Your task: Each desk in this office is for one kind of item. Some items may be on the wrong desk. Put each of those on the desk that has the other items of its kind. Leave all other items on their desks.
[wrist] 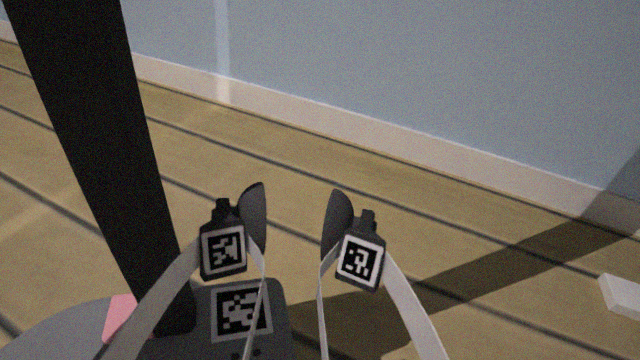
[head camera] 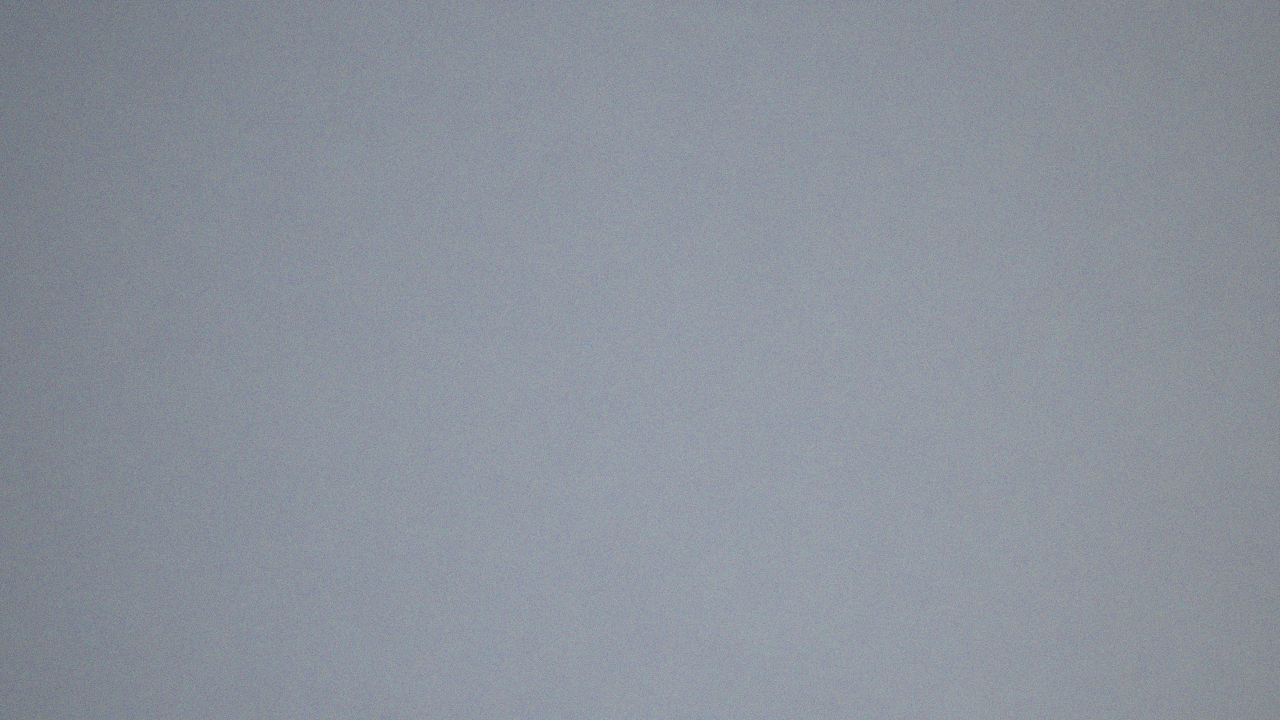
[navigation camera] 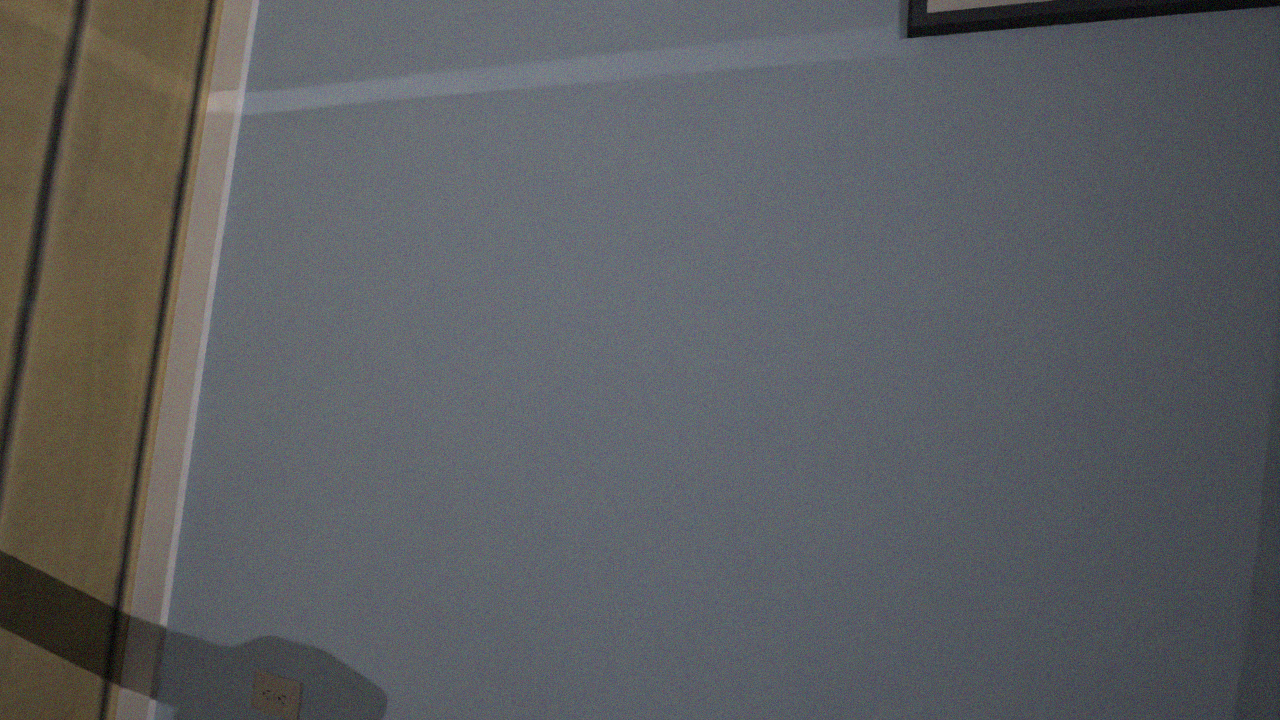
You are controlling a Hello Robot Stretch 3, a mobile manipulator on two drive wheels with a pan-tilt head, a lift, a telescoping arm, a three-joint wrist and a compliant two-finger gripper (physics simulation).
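Frame: origin at the robot's base, x back, y right, z up, level; millimetres.
Seen in the pictures: gripper, between the fingertips: (wrist: 295,210).
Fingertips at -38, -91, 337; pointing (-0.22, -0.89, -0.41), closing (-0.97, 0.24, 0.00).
Observation:
Pixels of each thing's top centre, then the offset from my fingertips to it, as dx, dy, dz. "*": a spot on its surface instead.
- dark picture frame, a spot on its surface: (navigation camera: 1074,19) * +56, -895, +1292
- outlet, centre of its top: (navigation camera: 299,703) -891, -173, +120
- white block-like end, a spot on its surface: (wrist: 620,296) * -655, +14, -312
My gripper (wrist: 295,210) is open in the wrist view. Its two dark fingertips stand apart, with wooden floor showing between them. It is above the floor, beside the black mast. No desk top and no desk items show in the head camera view or the navigation camera view. In the wrist view, a small pink patch (wrist: 120,312) shows beside the foot of the mast, partly hidden by a gripper strip; I cannot tell what it is.
A blue-grey wall (head camera: 640,358) (navigation camera: 671,358) (wrist: 425,75) fills much of the views. A dark picture frame (navigation camera: 1074,19) hangs at upper right, and an outlet (navigation camera: 276,694) is low on the wall. A white block-like end (wrist: 620,296) lies at the wrist view's right edge.

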